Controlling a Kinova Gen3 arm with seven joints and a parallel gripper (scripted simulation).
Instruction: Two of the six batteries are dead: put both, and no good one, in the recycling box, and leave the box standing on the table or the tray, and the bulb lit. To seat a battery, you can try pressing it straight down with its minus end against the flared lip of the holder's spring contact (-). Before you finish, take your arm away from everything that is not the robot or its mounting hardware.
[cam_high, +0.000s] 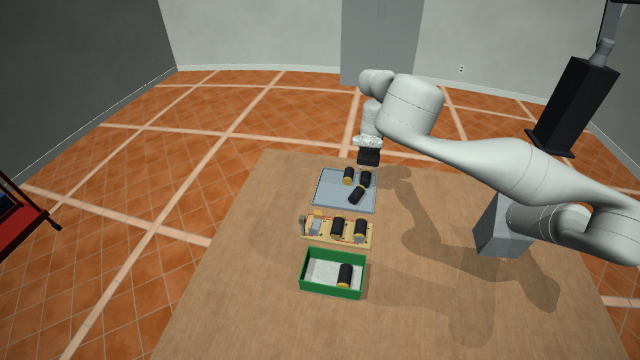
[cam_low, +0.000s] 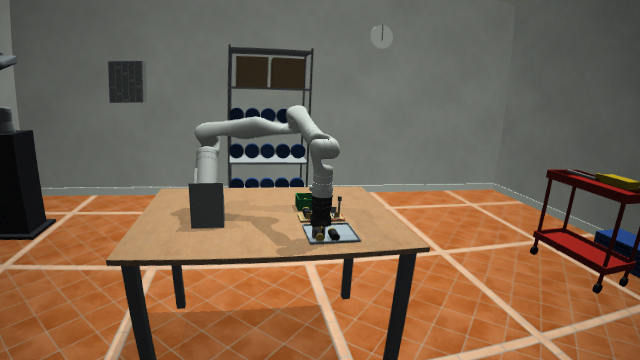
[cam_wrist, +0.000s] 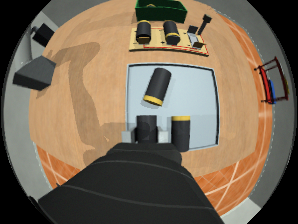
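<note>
My hand is 370 mm to the right of the green recycling box, 50 mm short of it and 10 mm above it. Also, from my hand: grey tray (60 mm ahead, 50 mm to the left, 20 mm below).
</note>
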